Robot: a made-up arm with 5 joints.
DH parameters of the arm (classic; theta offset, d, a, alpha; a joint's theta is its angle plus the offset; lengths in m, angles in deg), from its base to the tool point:
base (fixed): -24.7 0 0.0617 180
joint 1: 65.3 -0.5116 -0.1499 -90
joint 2: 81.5 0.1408 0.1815 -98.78
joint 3: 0 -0.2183 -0.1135 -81.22
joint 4: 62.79 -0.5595 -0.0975 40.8
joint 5: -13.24 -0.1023 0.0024 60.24
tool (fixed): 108.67 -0.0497 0 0
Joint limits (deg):
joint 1: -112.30..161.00
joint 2: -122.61..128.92
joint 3: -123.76..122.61
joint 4: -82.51..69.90
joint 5: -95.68..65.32
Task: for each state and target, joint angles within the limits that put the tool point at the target. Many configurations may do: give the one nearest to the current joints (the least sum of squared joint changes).
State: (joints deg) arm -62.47 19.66 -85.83 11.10 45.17
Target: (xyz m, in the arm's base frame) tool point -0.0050 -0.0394 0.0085
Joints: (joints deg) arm -58.41 -1.02 -84.74 44.43 46.26
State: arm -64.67 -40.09 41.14 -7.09 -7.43
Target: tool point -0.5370 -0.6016 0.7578
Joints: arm -26.87 -32.70 43.02 25.80 -0.09
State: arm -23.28 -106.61 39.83 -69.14 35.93
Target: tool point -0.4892 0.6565 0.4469
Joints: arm 10.02 -120.63 -23.33 -47.98 36.53
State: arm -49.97 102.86 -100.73 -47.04 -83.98
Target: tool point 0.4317 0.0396 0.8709
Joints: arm -44.77 82.29 -123.76 -46.66 -91.79
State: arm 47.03 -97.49 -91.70 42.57 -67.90
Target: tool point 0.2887 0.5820 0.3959
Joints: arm 12.57 -99.26 -99.68 57.81 -54.85
